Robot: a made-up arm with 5 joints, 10 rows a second.
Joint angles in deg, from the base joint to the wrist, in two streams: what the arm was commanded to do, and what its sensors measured. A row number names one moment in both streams.
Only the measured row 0 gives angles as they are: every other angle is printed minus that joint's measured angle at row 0.
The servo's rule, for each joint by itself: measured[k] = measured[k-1] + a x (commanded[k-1-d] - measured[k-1]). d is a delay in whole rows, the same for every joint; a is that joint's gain. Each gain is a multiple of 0.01, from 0.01 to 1. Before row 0 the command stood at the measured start. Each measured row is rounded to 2 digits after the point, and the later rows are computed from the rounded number. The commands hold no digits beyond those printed.
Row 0, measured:
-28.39, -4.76, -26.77, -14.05, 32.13
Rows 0 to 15, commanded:
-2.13, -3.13, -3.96, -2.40, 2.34
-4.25, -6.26, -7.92, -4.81, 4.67
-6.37, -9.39, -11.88, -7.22, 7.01
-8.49, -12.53, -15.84, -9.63, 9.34
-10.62, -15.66, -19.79, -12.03, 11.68
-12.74, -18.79, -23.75, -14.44, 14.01
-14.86, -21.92, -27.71, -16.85, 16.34
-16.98, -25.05, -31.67, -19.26, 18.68
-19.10, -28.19, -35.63, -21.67, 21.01
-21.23, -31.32, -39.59, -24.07, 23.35
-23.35, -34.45, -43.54, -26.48, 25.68
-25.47, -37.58, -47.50, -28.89, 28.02
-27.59, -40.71, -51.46, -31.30, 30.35
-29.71, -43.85, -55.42, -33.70, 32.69
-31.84, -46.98, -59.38, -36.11, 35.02
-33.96, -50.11, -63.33, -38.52, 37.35
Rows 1 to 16, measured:
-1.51, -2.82, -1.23, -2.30, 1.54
-3.46, -5.92, -3.30, -4.71, 3.61
-5.53, -9.04, -5.96, -7.12, 5.85
-7.63, -12.18, -9.02, -9.53, 8.15
-9.75, -15.31, -12.36, -11.93, 10.48
-11.87, -18.44, -15.89, -14.34, 12.81
-13.99, -21.57, -19.55, -16.75, 15.14
-16.11, -24.70, -23.31, -19.16, 17.48
-18.23, -27.84, -27.13, -21.57, 19.81
-20.36, -30.97, -30.99, -23.97, 22.15
-22.48, -34.10, -34.88, -26.38, 24.48
-24.60, -37.23, -38.79, -28.79, 26.82
-26.72, -40.36, -42.72, -31.20, 29.15
-28.84, -43.50, -46.66, -33.60, 31.49
-30.97, -46.63, -50.60, -36.01, 33.82
-33.09, -49.76, -54.55, -38.42, 36.15
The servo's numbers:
d 0
a 0.71 0.90 0.31 0.96 0.66

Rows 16 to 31, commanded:
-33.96, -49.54, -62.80, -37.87, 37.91
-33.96, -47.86, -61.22, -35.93, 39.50
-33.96, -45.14, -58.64, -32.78, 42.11
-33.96, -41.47, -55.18, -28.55, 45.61
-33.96, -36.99, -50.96, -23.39, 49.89
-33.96, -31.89, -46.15, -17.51, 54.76
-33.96, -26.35, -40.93, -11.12, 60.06
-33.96, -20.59, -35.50, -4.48, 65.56
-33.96, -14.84, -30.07, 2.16, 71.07
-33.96, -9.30, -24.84, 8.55, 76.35
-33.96, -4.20, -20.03, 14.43, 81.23
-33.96, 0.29, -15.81, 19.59, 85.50
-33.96, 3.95, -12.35, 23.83, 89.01
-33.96, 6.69, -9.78, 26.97, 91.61
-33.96, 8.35, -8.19, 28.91, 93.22
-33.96, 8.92, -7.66, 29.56, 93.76
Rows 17 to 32, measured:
-33.71, -49.56, -57.11, -37.89, 37.31
-33.89, -48.03, -58.38, -36.01, 38.76
-33.94, -45.43, -58.46, -32.91, 40.97
-33.95, -41.87, -57.44, -28.72, 44.03
-33.96, -37.48, -55.43, -23.60, 47.90
-33.96, -32.45, -52.55, -17.75, 52.43
-33.96, -26.96, -48.95, -11.39, 57.47
-33.96, -21.23, -44.78, -4.76, 62.81
-33.96, -15.48, -40.22, 1.88, 68.26
-33.96, -9.92, -35.45, 8.28, 73.60
-33.96, -4.77, -30.67, 14.18, 78.64
-33.96, -0.22, -26.06, 19.37, 83.17
-33.96, 3.53, -21.81, 23.65, 87.02
-33.96, 6.37, -18.08, 26.84, 90.05
-33.96, 8.15, -15.01, 28.83, 92.14
-33.96, 8.84, -12.73, 29.53, 93.21

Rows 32 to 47, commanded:
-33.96, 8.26, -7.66, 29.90, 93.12
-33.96, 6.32, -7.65, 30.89, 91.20
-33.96, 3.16, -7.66, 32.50, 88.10
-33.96, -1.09, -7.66, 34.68, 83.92
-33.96, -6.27, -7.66, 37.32, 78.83
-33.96, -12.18, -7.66, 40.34, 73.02
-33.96, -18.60, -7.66, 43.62, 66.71
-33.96, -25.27, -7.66, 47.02, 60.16
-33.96, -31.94, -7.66, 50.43, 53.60
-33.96, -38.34, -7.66, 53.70, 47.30
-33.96, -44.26, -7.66, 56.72, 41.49
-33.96, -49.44, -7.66, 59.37, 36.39
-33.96, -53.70, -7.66, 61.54, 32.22
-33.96, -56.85, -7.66, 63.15, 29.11
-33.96, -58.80, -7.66, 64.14, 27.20
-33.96, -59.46, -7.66, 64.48, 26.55
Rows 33 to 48, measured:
-33.96, 8.32, -11.16, 29.89, 93.15
-33.96, 6.52, -10.07, 30.85, 91.86
-33.96, 3.50, -9.32, 32.43, 89.38
-33.96, -0.63, -8.81, 34.59, 85.78
-33.96, -5.71, -8.45, 37.21, 81.19
-33.96, -11.53, -8.21, 40.21, 75.80
-33.96, -17.89, -8.04, 43.48, 69.80
-33.96, -24.53, -7.92, 46.88, 63.44
-33.96, -31.20, -7.84, 50.29, 56.95
-33.96, -37.63, -7.78, 53.56, 50.58
-33.96, -43.60, -7.74, 56.59, 44.58
-33.96, -48.86, -7.72, 59.26, 39.17
-33.96, -53.22, -7.70, 61.45, 34.58
-33.96, -56.49, -7.69, 63.08, 30.97
-33.96, -58.57, -7.68, 64.10, 28.48
-33.96, -59.37, -7.67, 64.46, 27.21

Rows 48 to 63, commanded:
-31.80, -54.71, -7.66, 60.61, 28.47
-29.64, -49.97, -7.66, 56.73, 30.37
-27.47, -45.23, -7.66, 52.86, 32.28
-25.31, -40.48, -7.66, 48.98, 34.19
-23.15, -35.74, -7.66, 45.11, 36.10
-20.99, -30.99, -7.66, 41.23, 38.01
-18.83, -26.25, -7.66, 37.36, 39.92
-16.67, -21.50, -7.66, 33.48, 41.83
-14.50, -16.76, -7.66, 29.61, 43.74
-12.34, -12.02, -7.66, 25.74, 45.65
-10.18, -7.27, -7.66, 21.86, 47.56
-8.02, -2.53, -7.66, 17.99, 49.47
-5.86, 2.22, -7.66, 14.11, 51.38
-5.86, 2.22, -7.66, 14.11, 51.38
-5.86, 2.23, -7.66, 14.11, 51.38
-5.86, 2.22, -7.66, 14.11, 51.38
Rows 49 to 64, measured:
-32.43, -55.18, -7.67, 60.76, 28.04
-30.45, -50.49, -7.67, 56.89, 29.58
-28.33, -45.76, -7.67, 53.02, 31.36
-26.19, -41.01, -7.67, 49.14, 33.23
-24.03, -36.27, -7.67, 45.27, 35.12
-21.87, -31.52, -7.67, 41.39, 37.03
-19.71, -26.78, -7.67, 37.52, 38.94
-17.55, -22.03, -7.67, 33.64, 40.85
-15.38, -17.29, -7.67, 29.77, 42.76
-13.22, -12.55, -7.67, 25.90, 44.67
-11.06, -7.80, -7.67, 22.02, 46.58
-8.90, -3.06, -7.67, 18.15, 48.49
-6.74, 1.69, -7.67, 14.27, 50.40
-6.12, 2.17, -7.67, 14.12, 51.05
-5.94, 2.22, -7.67, 14.11, 51.27
-5.88, 2.22, -7.67, 14.11, 51.34

